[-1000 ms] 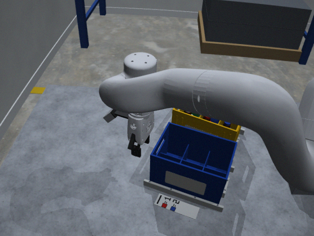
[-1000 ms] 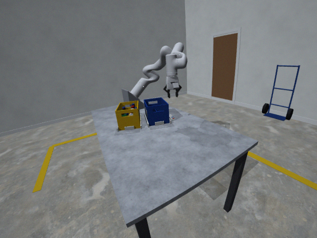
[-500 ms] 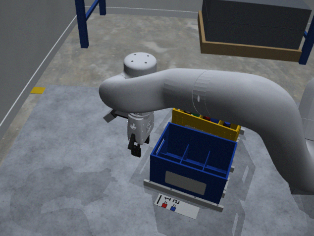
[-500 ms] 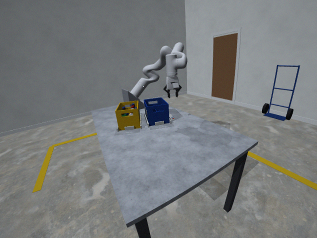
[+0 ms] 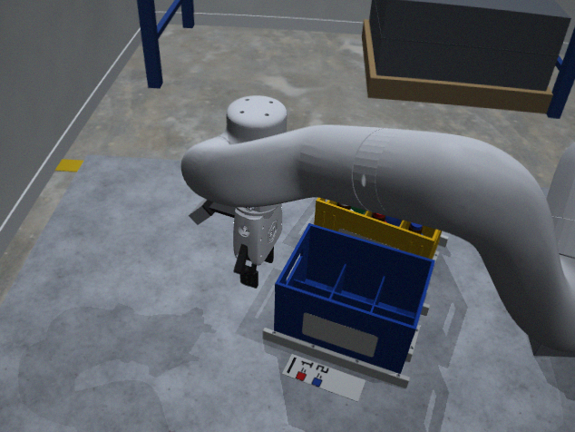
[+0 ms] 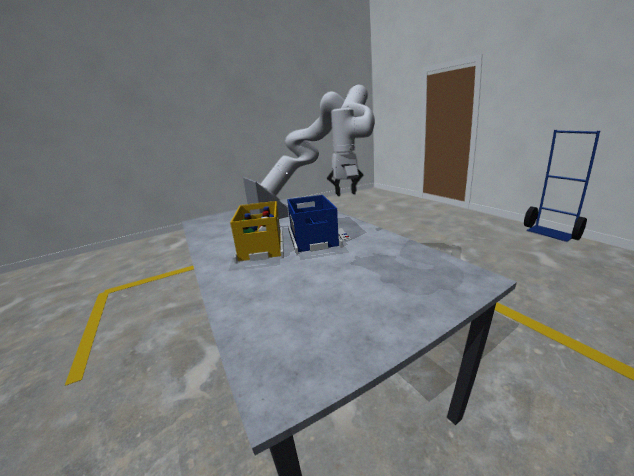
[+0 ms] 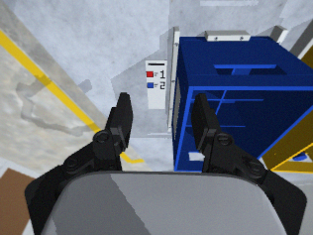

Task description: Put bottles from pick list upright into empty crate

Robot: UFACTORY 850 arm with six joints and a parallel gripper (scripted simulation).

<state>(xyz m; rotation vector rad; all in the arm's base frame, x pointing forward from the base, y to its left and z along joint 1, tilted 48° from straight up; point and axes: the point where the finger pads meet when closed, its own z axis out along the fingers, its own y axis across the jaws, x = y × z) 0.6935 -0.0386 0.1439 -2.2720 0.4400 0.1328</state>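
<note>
Now: hand 26 cm to the left of the red-label bottle, 26 cm past it and 16 cm above it. From my hand the other things lie so: white-capped bottle (30 cm to the right, 18 cm behind, 16 cm below); blue crate (19 cm behind, 17 cm below, 6 cm to the right); pick list (25 cm below, 14 cm behind, 6 cm to the left).
</note>
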